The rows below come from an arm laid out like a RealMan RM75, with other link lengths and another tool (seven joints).
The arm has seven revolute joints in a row. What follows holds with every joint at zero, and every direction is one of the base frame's. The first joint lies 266.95 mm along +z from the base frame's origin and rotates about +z. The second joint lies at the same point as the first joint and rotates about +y. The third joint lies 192 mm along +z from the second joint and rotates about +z. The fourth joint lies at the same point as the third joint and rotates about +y. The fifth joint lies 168 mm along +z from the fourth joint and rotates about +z. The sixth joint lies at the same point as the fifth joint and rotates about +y. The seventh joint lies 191.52 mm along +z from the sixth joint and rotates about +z. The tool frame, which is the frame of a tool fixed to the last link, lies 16 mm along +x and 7 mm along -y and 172 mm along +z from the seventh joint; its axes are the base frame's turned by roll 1.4, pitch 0 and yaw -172.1 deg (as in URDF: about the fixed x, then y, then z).
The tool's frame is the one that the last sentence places.
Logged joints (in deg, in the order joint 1, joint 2, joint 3, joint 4, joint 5, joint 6, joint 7), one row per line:
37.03, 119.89, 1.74, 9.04, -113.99, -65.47, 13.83
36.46, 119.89, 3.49, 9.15, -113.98, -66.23, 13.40
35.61, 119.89, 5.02, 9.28, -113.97, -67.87, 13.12
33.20, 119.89, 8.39, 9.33, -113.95, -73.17, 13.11
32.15, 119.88, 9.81, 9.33, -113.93, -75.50, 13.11
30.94, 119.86, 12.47, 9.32, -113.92, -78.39, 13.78
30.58, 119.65, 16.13, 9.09, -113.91, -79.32, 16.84
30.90, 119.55, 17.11, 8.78, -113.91, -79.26, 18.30
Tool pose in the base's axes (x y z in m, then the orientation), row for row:
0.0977, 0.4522, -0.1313, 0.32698, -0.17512, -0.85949, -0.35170
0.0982, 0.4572, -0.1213, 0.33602, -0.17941, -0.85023, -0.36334
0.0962, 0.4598, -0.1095, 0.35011, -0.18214, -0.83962, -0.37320
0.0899, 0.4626, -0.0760, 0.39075, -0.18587, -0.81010, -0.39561
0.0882, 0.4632, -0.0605, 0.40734, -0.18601, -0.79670, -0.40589
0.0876, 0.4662, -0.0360, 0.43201, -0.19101, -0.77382, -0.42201
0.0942, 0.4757, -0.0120, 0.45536, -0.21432, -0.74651, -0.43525
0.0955, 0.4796, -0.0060, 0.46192, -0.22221, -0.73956, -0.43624
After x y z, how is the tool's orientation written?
As a quaternion, w x y z.
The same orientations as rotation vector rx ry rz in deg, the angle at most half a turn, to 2 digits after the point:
-26.28, -128.99, -52.78
-26.81, -127.04, -54.29
-27.03, -124.60, -55.38
-27.06, -117.93, -57.59
-26.87, -115.08, -58.63
-27.28, -110.52, -60.27
-30.29, -105.50, -61.51
-31.31, -104.21, -61.47

